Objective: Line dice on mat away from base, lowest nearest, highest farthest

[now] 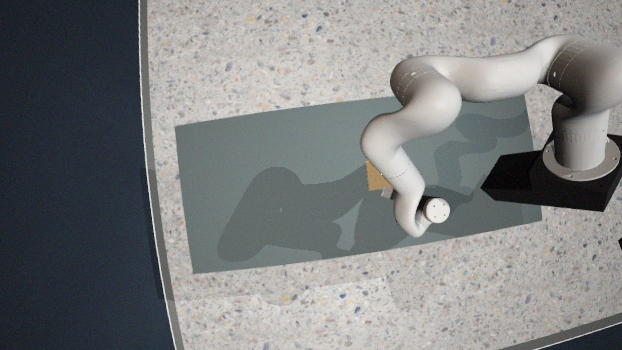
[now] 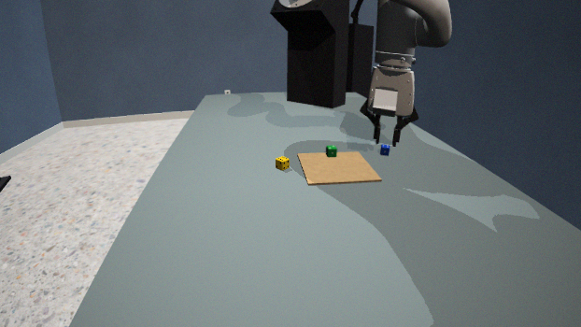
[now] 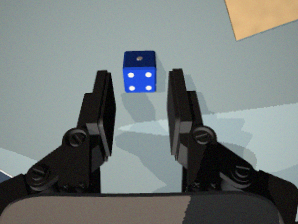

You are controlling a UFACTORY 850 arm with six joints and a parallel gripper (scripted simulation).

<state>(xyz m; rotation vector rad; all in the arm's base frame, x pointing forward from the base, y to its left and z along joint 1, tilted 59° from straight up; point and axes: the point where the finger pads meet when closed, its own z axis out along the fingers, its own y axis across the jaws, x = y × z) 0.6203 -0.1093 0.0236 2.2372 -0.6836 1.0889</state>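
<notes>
My hand is 4 cm above the blue die. Round my hand: tan mat (15 cm to the right, 4 cm below); yellow die (5 cm behind, 24 cm to the right, 4 cm below); green die (5 cm behind, 12 cm to the right, 3 cm below).
</notes>
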